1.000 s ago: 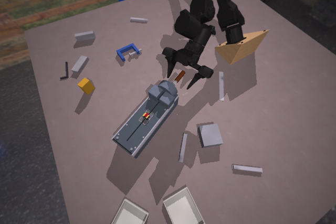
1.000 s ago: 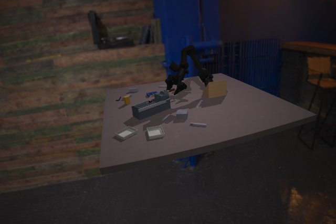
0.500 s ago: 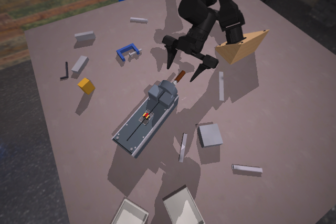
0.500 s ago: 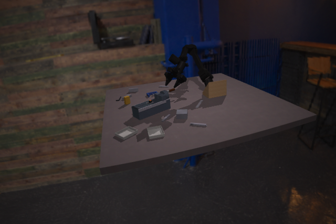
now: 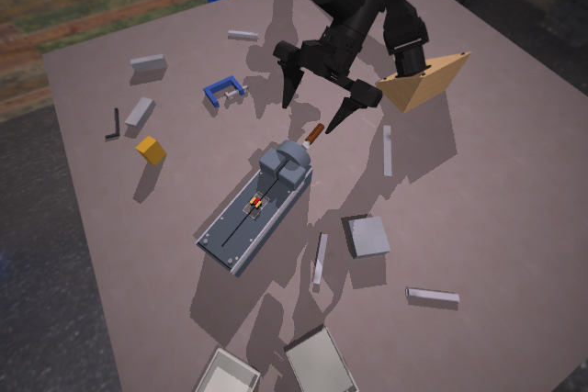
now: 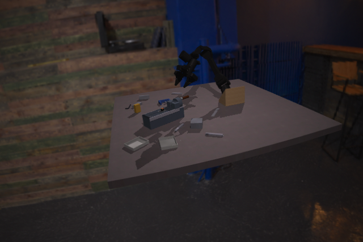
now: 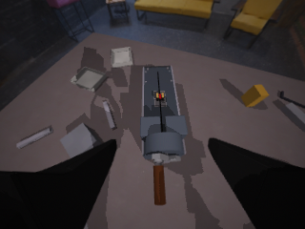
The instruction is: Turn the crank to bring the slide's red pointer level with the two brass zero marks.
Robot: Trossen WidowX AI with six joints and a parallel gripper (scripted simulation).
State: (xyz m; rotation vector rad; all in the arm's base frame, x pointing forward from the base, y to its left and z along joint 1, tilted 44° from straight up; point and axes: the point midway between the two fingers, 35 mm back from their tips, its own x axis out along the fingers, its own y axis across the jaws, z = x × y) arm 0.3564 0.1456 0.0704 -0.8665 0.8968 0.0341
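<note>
Right now the brown crank handle is 40 mm behind my gripper tip, 10 mm to the right of it and 80 mm below it. The rest, counted from my gripper tip: grey block: 30 mm behind, 210 mm to the left, 180 mm below; blue clamp: 40 mm ahead, 320 mm to the right, 190 mm below; red pointer: 130 mm ahead, 40 mm to the left, 120 mm below.
</note>
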